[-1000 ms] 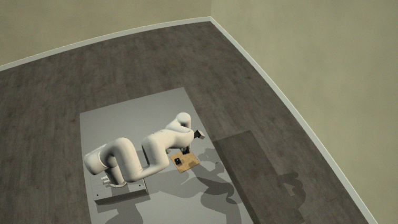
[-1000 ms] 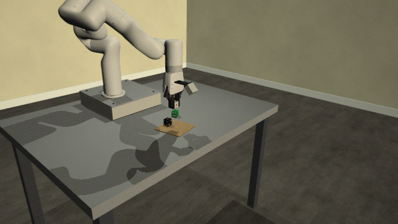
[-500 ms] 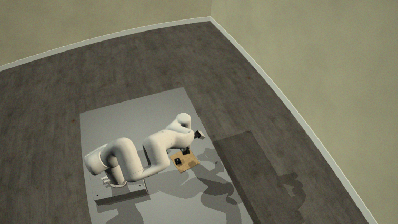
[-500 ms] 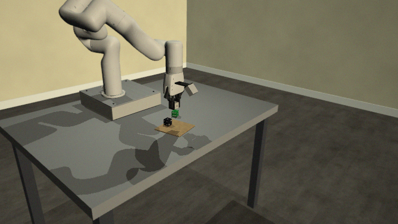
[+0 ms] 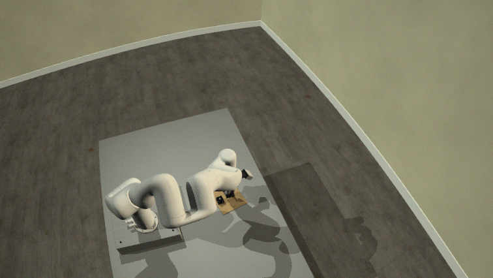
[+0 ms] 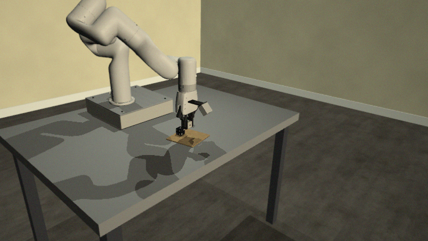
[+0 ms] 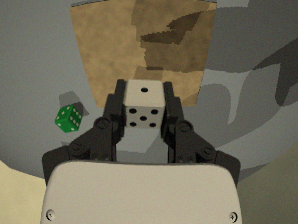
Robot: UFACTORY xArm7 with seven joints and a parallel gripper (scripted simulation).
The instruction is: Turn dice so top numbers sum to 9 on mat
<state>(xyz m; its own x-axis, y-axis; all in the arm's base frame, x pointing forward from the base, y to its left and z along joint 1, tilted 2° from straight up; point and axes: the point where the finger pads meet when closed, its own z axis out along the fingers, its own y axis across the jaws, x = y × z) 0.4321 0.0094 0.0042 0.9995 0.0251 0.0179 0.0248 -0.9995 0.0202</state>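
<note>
Now: hand 7 cm above the tan mat. Also, from my hand: black die 5 cm below, 4 cm behind; then green die 11 cm to the left, 9 cm behind, 5 cm below; then white die 1 cm below.
</note>
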